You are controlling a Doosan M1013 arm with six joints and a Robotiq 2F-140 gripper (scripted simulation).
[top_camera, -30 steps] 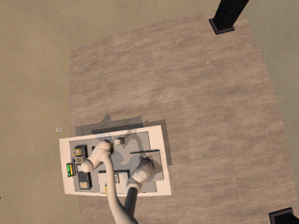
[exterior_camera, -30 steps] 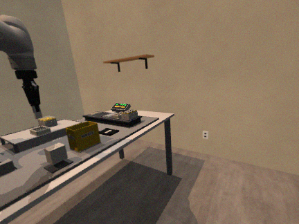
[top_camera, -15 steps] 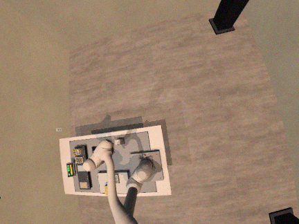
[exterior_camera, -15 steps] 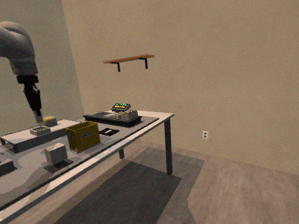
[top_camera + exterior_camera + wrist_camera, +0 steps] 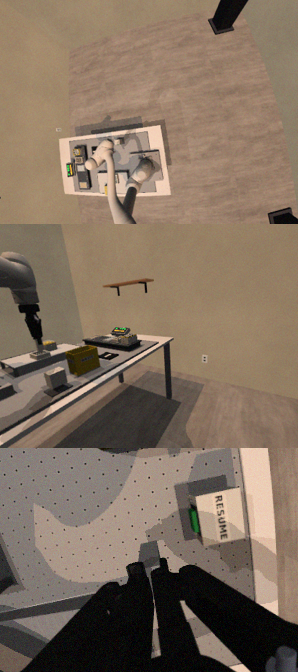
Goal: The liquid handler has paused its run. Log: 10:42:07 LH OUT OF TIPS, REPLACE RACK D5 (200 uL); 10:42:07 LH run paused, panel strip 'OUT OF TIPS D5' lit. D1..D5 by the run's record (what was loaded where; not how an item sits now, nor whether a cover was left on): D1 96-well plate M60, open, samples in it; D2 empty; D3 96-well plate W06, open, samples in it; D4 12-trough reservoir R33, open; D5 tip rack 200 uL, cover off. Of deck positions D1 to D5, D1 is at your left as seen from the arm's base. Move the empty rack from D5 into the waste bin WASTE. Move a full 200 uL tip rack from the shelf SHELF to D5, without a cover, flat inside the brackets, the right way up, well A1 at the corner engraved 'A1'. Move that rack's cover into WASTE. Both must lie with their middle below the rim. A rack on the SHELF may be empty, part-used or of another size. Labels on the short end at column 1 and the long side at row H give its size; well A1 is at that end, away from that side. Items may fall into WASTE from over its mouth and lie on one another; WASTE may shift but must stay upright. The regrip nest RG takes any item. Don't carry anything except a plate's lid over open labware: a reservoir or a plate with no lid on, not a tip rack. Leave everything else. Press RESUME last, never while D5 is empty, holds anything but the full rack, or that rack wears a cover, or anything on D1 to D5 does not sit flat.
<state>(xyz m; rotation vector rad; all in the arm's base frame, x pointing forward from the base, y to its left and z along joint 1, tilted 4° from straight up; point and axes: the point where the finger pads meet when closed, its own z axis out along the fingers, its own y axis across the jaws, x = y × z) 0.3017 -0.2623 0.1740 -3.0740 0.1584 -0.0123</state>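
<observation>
Right now my hand is 1 cm past the grey resume box, 7 cm to the left of it and 16 cm above it. From my hand the other things lie so: yellow waste bin 20 cm ahead, 3 cm to the right, 19 cm below; clear rack cover 21 cm ahead, 2 cm to the right, 13 cm below; shelf label 19 cm ahead, 27 cm to the left, 23 cm below.
</observation>
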